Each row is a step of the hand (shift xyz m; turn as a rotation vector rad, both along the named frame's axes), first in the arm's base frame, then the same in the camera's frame.
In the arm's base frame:
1: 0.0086 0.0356 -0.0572 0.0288 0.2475 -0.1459
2: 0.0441 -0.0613 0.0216 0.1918 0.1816 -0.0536
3: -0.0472 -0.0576 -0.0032 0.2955 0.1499 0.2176
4: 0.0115 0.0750 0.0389 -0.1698 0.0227 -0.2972
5: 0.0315 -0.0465 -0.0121 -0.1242 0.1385 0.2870
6: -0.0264 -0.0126 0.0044 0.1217 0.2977 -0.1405
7: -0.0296 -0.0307 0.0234 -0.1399 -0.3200 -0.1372
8: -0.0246 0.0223 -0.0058 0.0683 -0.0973 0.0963
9: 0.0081 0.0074 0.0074 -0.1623 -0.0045 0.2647
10: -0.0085 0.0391 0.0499 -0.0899 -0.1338 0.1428
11: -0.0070 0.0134 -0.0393 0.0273 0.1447 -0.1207
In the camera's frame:
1: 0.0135 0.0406 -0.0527 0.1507 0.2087 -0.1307
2: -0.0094 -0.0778 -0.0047 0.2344 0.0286 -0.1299
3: -0.0719 -0.0100 0.0170 0.3594 -0.1569 0.0579
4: 0.0726 0.0310 0.0321 -0.1810 0.2294 -0.1797
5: -0.0170 -0.0474 -0.0277 0.1077 0.0675 0.3175
6: -0.0243 0.0058 0.0158 0.2468 0.1847 -0.1677
7: -0.0335 -0.0118 0.0332 -0.3585 -0.0870 -0.0688
8: -0.0013 0.0328 0.0076 0.0027 -0.1453 0.0478
9: 0.0126 -0.0025 0.0030 -0.0252 -0.0007 0.3095
10: 0.0377 0.0142 0.0497 -0.1090 -0.0907 0.1621
11: -0.0068 0.0281 -0.0306 0.0840 0.1286 -0.1125

